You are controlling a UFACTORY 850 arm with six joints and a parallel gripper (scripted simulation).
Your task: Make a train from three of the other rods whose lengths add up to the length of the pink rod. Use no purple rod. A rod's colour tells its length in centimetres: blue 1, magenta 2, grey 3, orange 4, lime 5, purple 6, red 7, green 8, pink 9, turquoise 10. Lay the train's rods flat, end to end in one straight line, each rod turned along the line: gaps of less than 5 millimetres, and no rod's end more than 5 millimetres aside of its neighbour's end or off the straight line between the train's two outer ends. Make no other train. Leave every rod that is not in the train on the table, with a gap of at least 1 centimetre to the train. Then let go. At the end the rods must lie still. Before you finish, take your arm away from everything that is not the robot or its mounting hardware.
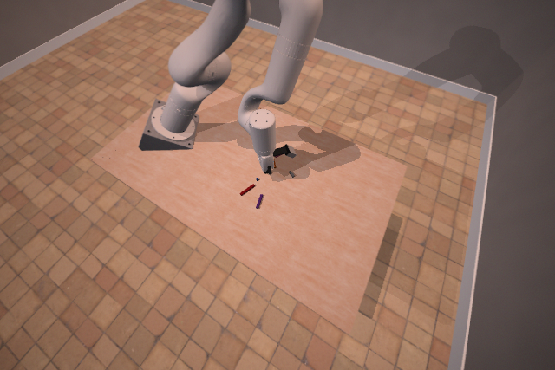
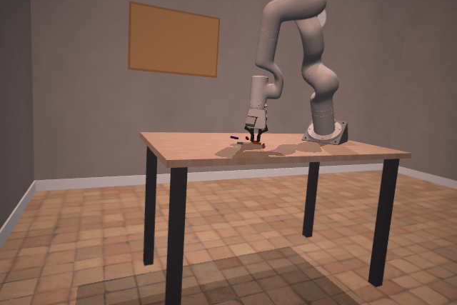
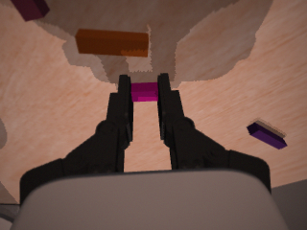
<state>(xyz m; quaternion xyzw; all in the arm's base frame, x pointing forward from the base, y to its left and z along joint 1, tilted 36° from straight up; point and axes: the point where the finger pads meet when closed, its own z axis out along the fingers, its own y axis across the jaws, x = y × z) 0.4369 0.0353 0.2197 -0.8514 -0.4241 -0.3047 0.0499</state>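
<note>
My hand is 20 mm above the magenta rod. Round my hand: blue rod: 60 mm to the right, 20 mm below; then grey rod: 100 mm ahead, 50 mm to the left, 20 mm below; then orange rod: 40 mm to the left, 20 mm below, 10 mm ahead.
</note>
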